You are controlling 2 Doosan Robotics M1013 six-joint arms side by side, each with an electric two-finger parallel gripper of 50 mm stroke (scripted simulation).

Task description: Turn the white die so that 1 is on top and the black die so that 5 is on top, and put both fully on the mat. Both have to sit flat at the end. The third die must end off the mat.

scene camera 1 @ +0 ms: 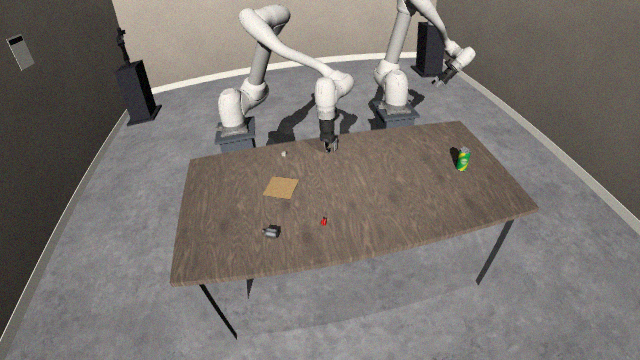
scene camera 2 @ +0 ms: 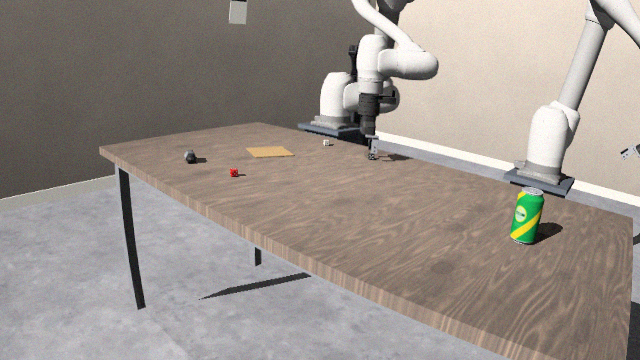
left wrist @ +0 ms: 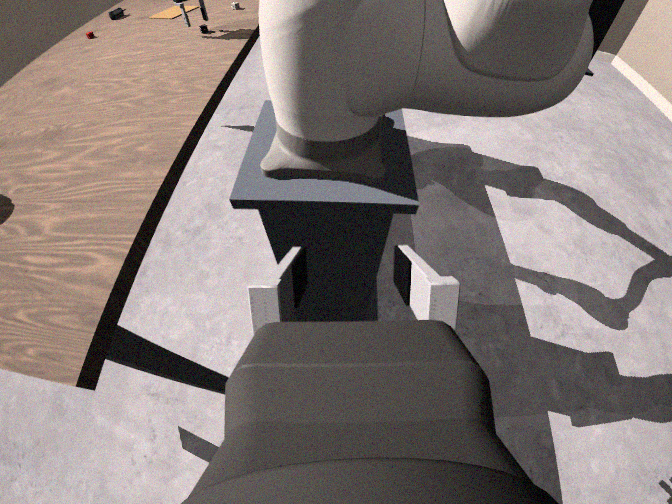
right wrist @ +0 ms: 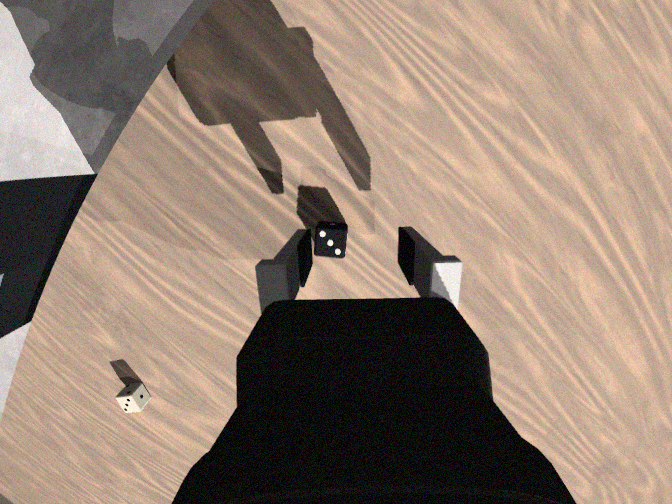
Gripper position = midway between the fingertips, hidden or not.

In view: the left gripper (left wrist: 350, 264), the right gripper (scene camera 2: 372, 151), a black die (right wrist: 330, 237) and a white die (right wrist: 133, 397).
The right gripper is seen too in the right wrist view (right wrist: 354, 246).
